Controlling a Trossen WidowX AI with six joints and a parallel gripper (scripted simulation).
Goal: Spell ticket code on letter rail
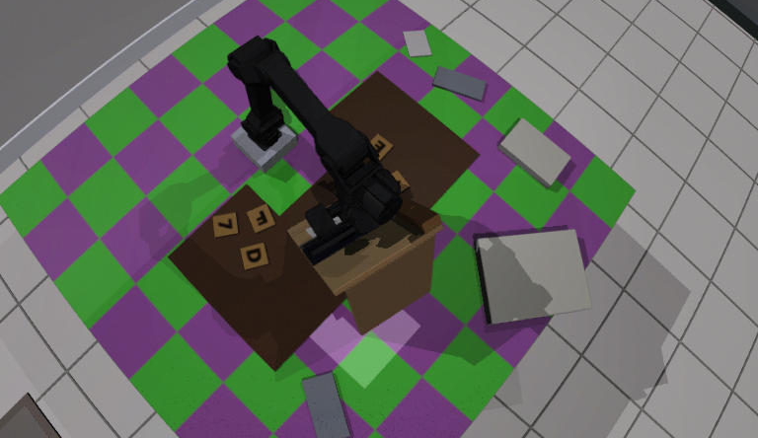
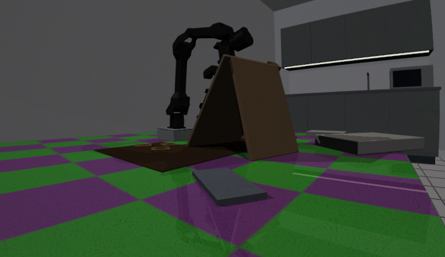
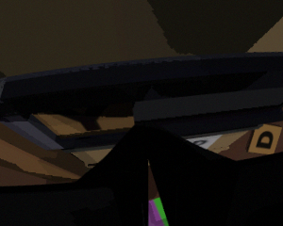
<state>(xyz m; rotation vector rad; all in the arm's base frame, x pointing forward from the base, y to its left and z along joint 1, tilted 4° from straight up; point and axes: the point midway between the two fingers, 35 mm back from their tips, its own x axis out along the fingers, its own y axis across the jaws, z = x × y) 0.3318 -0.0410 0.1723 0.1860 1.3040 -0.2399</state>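
My gripper tip is now 3 cm to the right of the letter tile, 2 cm short of it and 1 cm above it. Also, from my gripper tip: brown mat (17 cm below, 14 cm behind, 4 cm to the left); pale card (60 cm to the left, 27 cm behind, 17 cm below); white ticket (9 cm below, 6 cm behind, 3 cm to the right).
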